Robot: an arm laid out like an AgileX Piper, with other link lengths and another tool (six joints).
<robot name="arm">
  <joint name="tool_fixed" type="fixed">
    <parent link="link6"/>
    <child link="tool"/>
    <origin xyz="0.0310 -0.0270 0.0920" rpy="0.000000 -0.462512 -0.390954"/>
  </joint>
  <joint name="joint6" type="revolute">
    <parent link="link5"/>
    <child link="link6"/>
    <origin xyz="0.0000 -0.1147 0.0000" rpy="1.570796 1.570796 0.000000"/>
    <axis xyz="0 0 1"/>
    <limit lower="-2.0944" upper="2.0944"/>
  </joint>
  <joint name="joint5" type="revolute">
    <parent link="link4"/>
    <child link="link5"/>
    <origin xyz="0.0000 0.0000 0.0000" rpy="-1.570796 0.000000 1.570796"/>
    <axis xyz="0 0 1"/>
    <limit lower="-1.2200" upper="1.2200"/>
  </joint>
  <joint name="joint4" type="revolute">
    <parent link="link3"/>
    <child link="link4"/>
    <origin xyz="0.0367 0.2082 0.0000" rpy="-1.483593 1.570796 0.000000"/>
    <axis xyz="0 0 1"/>
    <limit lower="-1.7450" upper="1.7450"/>
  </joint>
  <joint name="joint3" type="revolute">
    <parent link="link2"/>
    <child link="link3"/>
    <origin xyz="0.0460 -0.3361 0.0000" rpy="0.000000 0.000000 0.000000"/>
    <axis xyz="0 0 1"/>
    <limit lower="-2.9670" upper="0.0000"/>
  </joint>
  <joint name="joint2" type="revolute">
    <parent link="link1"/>
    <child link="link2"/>
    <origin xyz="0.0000 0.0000 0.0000" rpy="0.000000 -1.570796 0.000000"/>
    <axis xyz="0 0 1"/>
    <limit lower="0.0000" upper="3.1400"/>
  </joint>
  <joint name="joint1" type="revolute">
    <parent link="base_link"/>
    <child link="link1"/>
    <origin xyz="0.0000 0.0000 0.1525" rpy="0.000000 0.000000 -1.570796"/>
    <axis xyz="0 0 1"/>
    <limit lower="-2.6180" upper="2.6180"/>
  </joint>
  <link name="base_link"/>
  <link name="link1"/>
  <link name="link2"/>
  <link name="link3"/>
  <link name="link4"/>
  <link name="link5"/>
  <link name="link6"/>
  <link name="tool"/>
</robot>
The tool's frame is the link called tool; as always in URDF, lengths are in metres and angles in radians.
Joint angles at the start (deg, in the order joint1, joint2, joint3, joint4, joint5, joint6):
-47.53 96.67 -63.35 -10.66 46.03 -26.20
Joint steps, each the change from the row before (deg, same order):
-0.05 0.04 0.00 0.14 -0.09 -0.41
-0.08 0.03 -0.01 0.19 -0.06 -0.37
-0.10 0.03 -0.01 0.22 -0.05 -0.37
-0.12 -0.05 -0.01 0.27 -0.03 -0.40
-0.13 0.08 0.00 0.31 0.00 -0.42
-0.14 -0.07 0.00 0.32 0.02 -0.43
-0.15 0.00 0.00 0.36 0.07 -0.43
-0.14 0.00 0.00 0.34 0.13 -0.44
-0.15 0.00 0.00 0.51 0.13 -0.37
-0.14 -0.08 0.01 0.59 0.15 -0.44
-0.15 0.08 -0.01 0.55 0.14 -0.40
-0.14 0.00 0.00 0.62 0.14 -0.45
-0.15 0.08 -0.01 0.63 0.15 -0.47
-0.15 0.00 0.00 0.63 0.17 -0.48
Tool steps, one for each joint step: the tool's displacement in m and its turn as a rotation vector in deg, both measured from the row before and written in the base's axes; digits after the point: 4 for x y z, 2 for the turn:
0.0004 -0.0001 -0.0002 0.02 -0.01 0.29
0.0003 -0.0001 -0.0002 0.05 -0.05 0.19
0.0002 -0.0001 -0.0002 0.08 -0.06 0.16
0.0001 0.0000 0.0003 0.06 -0.12 0.14
0.0001 0.0001 -0.0007 0.20 -0.03 0.12
-0.0001 0.0002 0.0002 0.11 -0.12 0.12
-0.0002 0.0003 -0.0003 0.22 -0.07 0.08
-0.0003 0.0004 -0.0004 0.24 -0.01 0.10
-0.0002 0.0006 -0.0005 0.35 -0.14 -0.05
-0.0001 0.0009 0.0000 0.35 -0.21 -0.02
0.0000 0.0006 -0.0009 0.43 -0.12 -0.04
0.0001 0.0009 -0.0005 0.41 -0.20 -0.02
0.0002 0.0008 -0.0010 0.47 -0.15 -0.01
0.0001 0.0009 -0.0005 0.43 -0.19 0.00

